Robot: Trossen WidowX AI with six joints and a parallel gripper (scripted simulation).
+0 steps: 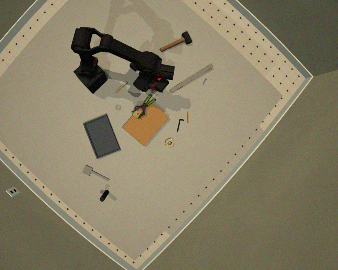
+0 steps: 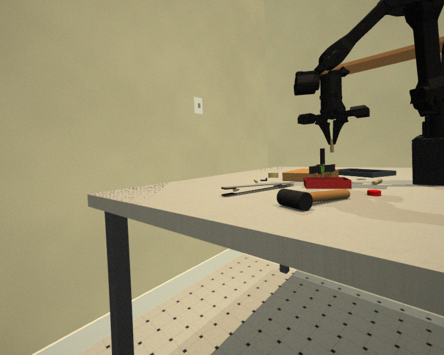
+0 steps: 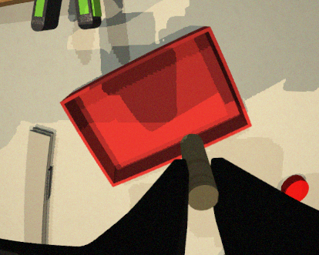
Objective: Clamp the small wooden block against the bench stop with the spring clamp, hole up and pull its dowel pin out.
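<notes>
Now: the red tray 15 cm below my hand, 2 cm ahead of it and 1 cm to the left of it. Round my hand: small wooden block: 17 cm to the right, 12 cm below, 6 cm ahead; then red disc: 15 cm below, 11 cm behind, 10 cm to the left; then dowel pin: 4 cm below.
</notes>
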